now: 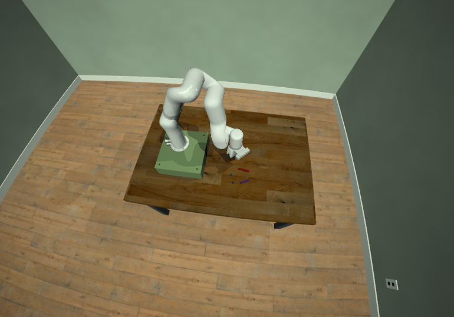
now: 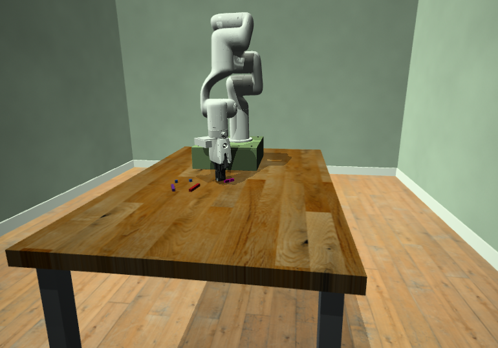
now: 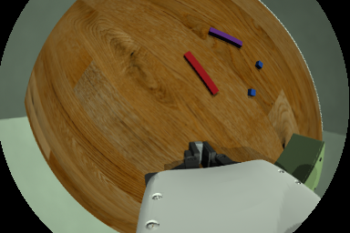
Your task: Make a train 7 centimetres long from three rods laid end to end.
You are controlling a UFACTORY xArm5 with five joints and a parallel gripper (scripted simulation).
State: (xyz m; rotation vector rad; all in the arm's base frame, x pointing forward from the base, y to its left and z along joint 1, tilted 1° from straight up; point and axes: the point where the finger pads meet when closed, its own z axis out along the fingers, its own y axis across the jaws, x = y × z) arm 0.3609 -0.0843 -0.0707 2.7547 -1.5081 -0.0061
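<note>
Now: hand 20 mm above the grey rod. The rest, counted from my hand: red rod 60 mm ahead, 90 mm to the right, 30 mm below; purple rod 50 mm ahead, 180 mm to the right, 30 mm below.
</note>
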